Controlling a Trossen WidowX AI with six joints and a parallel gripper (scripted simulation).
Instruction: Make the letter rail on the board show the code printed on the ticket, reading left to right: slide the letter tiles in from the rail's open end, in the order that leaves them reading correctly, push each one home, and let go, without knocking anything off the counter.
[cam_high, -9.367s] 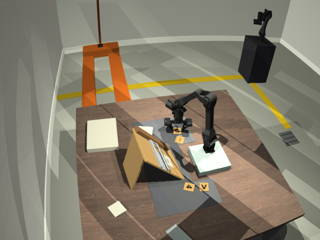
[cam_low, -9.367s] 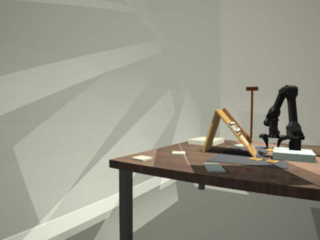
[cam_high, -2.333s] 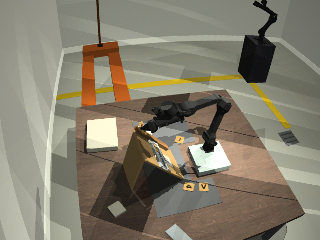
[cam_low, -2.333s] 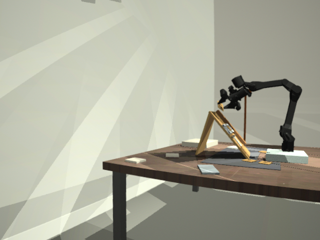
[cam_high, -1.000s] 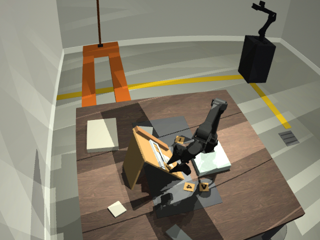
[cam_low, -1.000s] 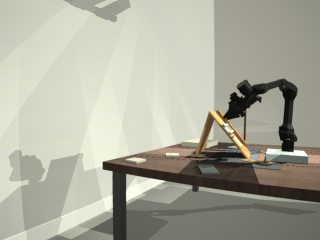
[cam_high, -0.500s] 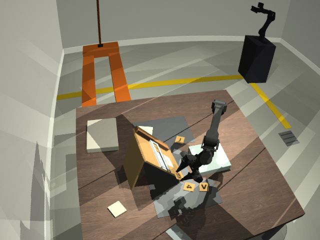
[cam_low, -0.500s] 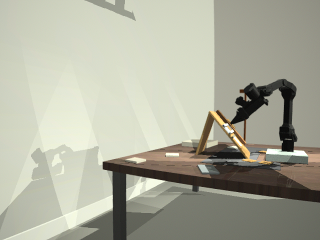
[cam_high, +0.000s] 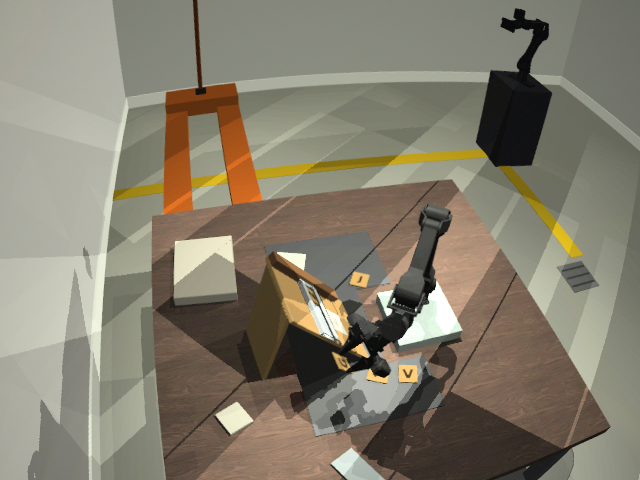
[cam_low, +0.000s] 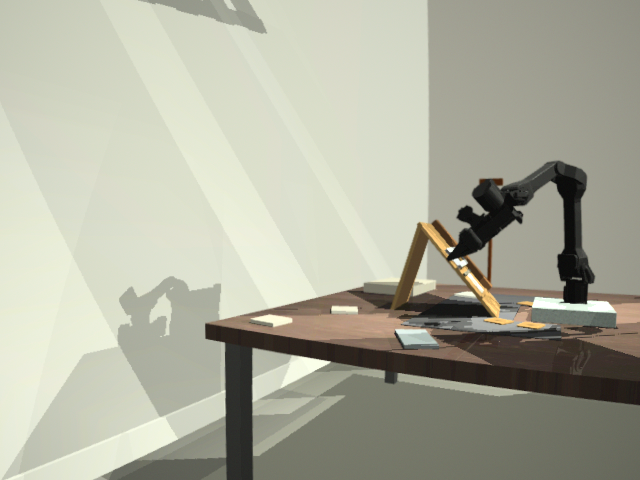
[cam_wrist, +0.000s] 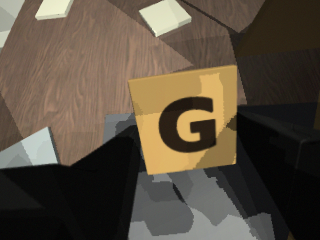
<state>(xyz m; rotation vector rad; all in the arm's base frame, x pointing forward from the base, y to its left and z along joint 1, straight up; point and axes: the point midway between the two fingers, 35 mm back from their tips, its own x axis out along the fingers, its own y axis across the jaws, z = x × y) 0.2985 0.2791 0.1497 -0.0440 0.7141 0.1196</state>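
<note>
The white ticket lies 200 mm to the right of my gripper tip, 80 mm below it and 30 mm behind it. From my gripper tip the other things lie so: white card (540 mm to the right, 160 mm below, 50 mm ahead); grey-blue pad (260 mm to the left, 160 mm below); grey mat (250 mm to the right, 170 mm below, 120 mm behind).
</note>
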